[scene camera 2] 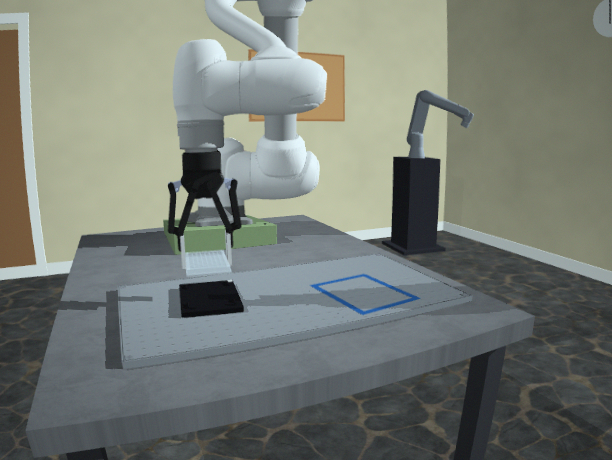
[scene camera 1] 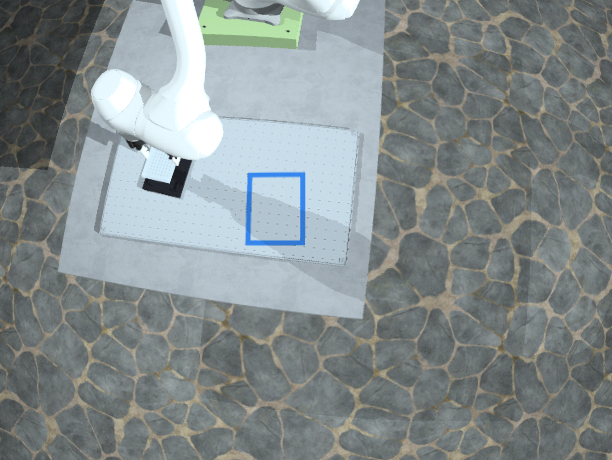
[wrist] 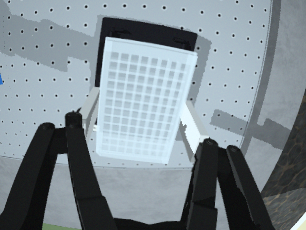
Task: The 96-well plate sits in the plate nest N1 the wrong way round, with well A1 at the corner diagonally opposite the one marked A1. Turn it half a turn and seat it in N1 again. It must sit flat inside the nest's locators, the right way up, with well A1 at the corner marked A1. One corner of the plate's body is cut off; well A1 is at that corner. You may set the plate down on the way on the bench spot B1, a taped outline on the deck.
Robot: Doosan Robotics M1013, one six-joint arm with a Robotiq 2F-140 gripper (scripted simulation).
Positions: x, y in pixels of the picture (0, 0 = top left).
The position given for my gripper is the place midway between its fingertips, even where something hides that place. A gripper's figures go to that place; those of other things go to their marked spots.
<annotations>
My gripper [wrist: 140, 105]: 0.20 m from the lens. A 96-well plate [wrist: 158, 105]: 0.19 m from the lens. A black plate nest N1 [wrist: 135, 30]: 0.25 m from the lens. The marked spots on the black plate nest N1 and the 96-well plate are 0.10 m apart.
</annotations>
